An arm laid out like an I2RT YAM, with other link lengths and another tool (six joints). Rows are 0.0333 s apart.
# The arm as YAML. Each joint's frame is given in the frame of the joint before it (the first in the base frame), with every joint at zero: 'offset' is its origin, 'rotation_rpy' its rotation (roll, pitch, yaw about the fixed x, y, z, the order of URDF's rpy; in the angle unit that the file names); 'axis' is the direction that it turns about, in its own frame. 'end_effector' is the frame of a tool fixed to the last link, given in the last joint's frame.
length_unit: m
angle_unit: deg
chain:
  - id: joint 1
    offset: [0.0, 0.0, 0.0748]
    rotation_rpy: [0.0, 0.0, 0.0]
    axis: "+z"
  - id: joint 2
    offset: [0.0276, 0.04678, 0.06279]
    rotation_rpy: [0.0, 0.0, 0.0]
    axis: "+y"
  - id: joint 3
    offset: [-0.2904, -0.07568, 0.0]
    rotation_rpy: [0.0, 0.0, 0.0]
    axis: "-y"
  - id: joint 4
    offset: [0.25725, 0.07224, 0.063]
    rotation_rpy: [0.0, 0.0, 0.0]
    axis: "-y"
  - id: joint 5
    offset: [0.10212, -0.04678, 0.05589]
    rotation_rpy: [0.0, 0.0, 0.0]
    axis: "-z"
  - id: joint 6
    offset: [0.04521, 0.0, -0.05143]
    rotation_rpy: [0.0, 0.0, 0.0]
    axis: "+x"
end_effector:
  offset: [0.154, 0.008, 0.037]
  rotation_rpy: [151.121, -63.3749, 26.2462]
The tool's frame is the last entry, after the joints.
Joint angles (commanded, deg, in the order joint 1, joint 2, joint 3, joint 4, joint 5, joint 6), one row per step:
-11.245 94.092 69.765 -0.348 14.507 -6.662
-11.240 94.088 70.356 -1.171 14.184 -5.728
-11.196 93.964 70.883 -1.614 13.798 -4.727
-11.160 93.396 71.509 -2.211 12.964 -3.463
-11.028 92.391 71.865 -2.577 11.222 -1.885
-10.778 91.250 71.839 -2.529 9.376 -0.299
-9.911 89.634 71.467 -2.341 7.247 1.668
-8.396 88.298 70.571 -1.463 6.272 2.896
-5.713 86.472 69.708 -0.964 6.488 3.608
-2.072 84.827 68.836 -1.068 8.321 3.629
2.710 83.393 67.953 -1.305 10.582 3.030
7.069 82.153 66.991 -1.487 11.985 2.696
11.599 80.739 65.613 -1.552 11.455 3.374
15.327 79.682 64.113 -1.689 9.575 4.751
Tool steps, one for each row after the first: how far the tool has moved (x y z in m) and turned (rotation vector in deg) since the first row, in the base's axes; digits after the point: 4 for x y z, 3 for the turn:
0.0004 0.0005 0.0017 0.938 -0.190 -0.081
0.0010 0.0016 0.0059 1.874 -0.834 -0.090
0.0008 0.0041 0.0146 3.142 -1.985 0.207
0.0001 0.0108 0.0261 4.975 -3.664 1.332
-0.0012 0.0191 0.0373 6.833 -5.453 2.710
-0.0033 0.0347 0.0505 9.120 -7.530 4.877
-0.0048 0.0532 0.0593 10.410 -9.100 6.944
-0.0083 0.0797 0.0710 10.905 -10.521 9.305
-0.0129 0.1099 0.0777 10.463 -10.928 11.292
-0.0185 0.1493 0.0813 9.499 -10.777 14.199
-0.0257 0.1863 0.0825 9.082 -10.529 17.363
-0.0368 0.2297 0.0815 10.335 -10.263 22.116
-0.0489 0.2688 0.0754 12.657 -9.417 27.001

